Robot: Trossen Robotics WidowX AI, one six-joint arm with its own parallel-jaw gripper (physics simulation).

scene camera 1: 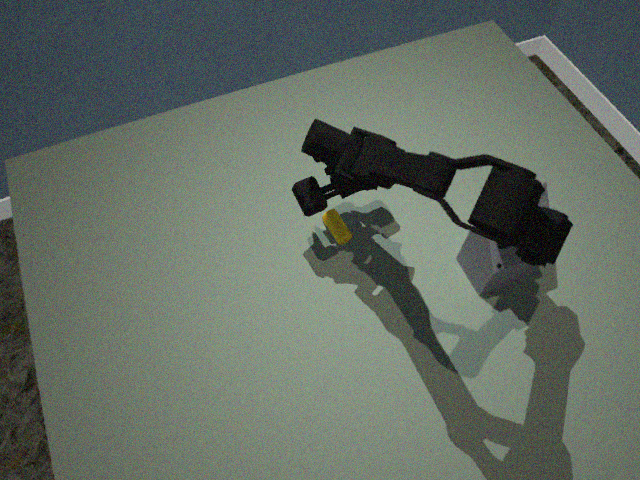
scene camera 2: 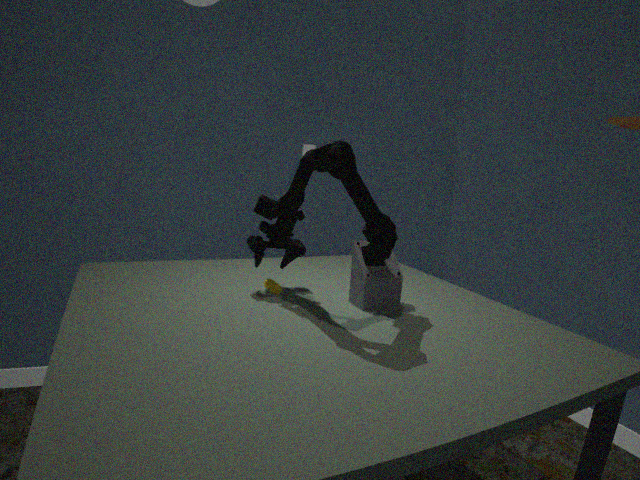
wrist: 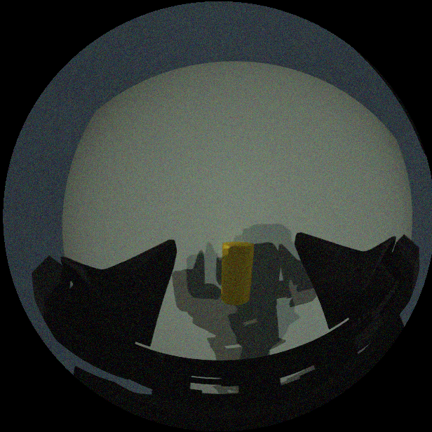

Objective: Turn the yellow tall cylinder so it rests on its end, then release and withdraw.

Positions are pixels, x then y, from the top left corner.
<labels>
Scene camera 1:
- gripper: 328, 197
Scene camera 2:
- gripper: 268, 267
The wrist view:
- gripper: 237, 243
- yellow tall cylinder: 237, 256
</labels>
